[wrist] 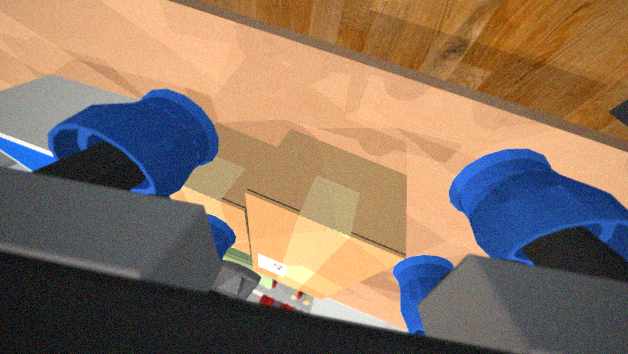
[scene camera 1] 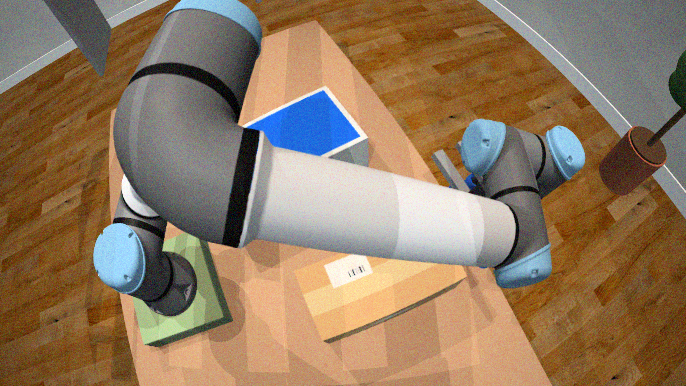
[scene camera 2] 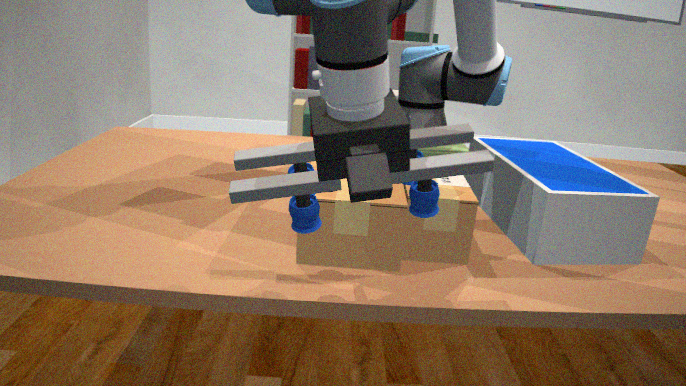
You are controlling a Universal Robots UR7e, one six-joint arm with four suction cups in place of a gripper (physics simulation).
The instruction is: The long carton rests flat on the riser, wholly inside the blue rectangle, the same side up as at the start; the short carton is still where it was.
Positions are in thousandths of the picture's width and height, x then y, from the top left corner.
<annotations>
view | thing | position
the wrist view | my suction head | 814, 558
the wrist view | long carton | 512, 620
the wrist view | riser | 64, 295
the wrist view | short carton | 351, 524
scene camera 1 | long carton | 505, 763
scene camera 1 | riser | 461, 320
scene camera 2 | my suction head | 617, 530
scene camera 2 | long carton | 539, 610
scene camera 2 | riser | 814, 538
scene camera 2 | short carton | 651, 615
</annotations>
